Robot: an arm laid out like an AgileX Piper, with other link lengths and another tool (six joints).
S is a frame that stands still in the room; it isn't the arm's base.
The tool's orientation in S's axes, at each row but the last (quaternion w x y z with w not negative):
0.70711, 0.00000, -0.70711, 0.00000
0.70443, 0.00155, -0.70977, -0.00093
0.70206, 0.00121, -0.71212, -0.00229
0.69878, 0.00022, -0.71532, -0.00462
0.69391, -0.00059, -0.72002, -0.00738
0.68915, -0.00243, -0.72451, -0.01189
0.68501, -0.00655, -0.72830, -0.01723
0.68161, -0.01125, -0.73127, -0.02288
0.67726, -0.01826, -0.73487, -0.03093
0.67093, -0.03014, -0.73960, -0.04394
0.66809, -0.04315, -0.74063, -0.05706
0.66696, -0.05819, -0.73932, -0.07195
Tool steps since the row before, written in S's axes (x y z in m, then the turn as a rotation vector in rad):
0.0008, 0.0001, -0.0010, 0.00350, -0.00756, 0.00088
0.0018, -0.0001, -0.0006, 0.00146, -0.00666, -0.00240
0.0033, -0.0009, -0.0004, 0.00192, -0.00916, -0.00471
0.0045, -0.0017, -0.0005, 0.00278, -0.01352, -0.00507
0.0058, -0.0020, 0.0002, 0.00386, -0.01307, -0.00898
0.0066, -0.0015, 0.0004, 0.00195, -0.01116, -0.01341
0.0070, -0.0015, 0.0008, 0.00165, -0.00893, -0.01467
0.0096, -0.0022, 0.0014, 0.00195, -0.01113, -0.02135
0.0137, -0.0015, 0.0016, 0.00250, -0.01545, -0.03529
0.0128, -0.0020, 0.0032, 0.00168, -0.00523, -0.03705
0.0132, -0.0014, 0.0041, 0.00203, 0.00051, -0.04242
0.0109, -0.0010, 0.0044, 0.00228, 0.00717, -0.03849
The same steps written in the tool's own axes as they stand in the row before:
-0.0010, 0.0001, -0.0008, 0.00088, -0.00756, -0.00350
-0.0006, -0.0001, -0.0018, -0.00239, -0.00667, -0.00144
-0.0004, -0.0009, -0.0033, -0.00469, -0.00918, -0.00187
-0.0006, -0.0017, -0.0045, -0.00504, -0.01354, -0.00275
0.0000, -0.0019, -0.0058, -0.00899, -0.01311, -0.00368
0.0001, -0.0014, -0.0066, -0.01335, -0.01130, -0.00151
0.0004, -0.0013, -0.0071, -0.01462, -0.00911, -0.00106
0.0008, -0.0017, -0.0098, -0.02127, -0.01141, -0.00100
0.0005, -0.0005, -0.0139, -0.03514, -0.01597, -0.00072
0.0020, -0.0006, -0.0132, -0.03696, -0.00594, 0.00134
0.0027, 0.0006, -0.0136, -0.04241, -0.00035, 0.00235
0.0033, 0.0011, -0.0113, -0.03859, 0.00635, 0.00294

